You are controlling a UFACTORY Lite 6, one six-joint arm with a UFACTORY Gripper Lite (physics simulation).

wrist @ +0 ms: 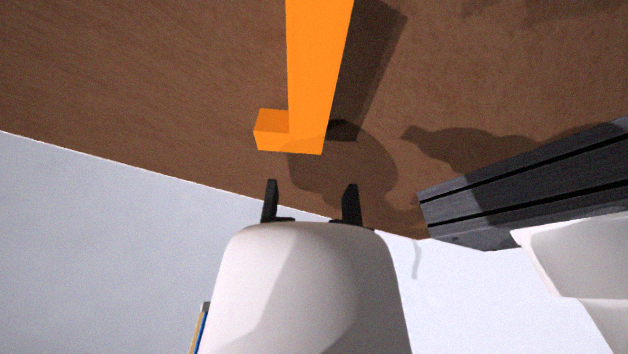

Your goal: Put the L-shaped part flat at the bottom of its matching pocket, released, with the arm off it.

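Where they show: hand, tool point: (311,205); arm's base, link origin: (580,227).
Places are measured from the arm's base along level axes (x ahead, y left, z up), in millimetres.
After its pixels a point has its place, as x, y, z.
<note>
The orange L-shaped part (315,75) @(368, 103, -44) is in the upper middle of the wrist view, on or near the brown table top. Its long arm runs up out of the top edge of the view, and its short foot sticks out to the left at the lower end. My gripper (312,202) @(349, 127, 27) is open, with two black fingers apart and no part between them. The fingertips show just below the part's lower end in the view, apart from it. The matching pocket does not show in this view.
The brown table top (150,75) @(459, 200, -74) has its edge running diagonally below the part. A dark grey grooved rail (540,185) @(108, 21, -31) lies at the right, beside a white arm part (585,255) @(58, 18, 37). A small blue and tan object (199,330) shows at the lower left. Shadows fall right of the part.
</note>
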